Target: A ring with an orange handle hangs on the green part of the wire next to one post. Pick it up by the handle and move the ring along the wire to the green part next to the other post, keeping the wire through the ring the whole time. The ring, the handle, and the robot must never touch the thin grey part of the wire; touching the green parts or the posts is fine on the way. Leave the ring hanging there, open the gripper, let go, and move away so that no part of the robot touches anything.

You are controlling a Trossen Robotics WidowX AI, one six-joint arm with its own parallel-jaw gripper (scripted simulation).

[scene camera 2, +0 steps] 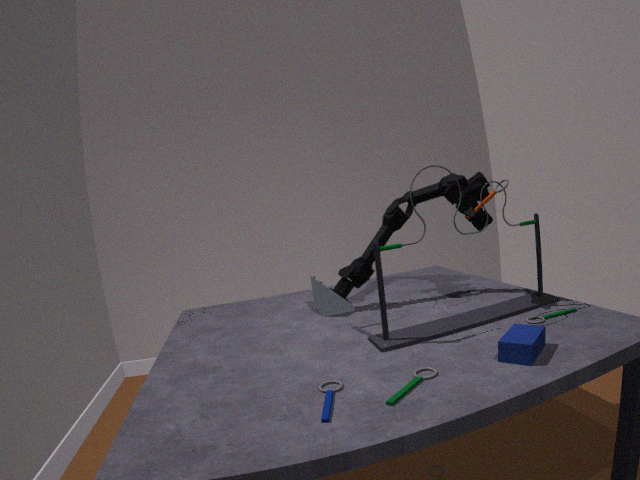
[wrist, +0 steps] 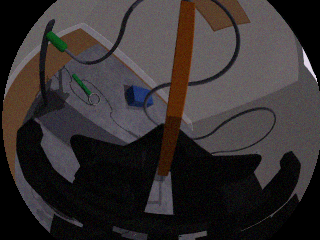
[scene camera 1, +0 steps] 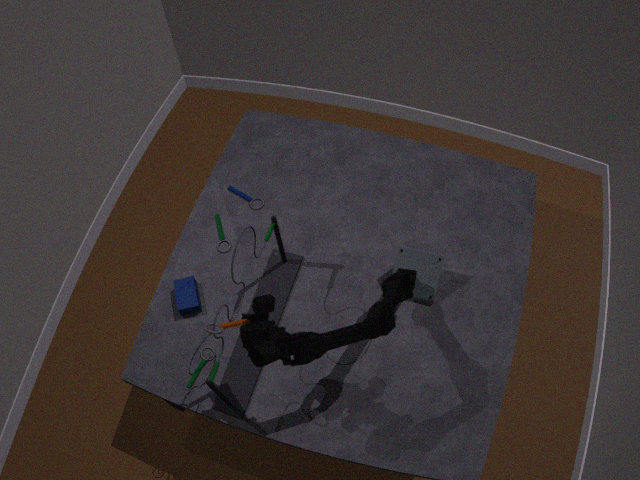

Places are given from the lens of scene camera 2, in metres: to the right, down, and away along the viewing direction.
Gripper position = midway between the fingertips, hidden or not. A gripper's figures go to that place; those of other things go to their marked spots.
my gripper (scene camera 2: 474, 217): 0.46, -0.07, 1.12
blue block (scene camera 2: 521, 344): 0.43, 0.23, 0.76
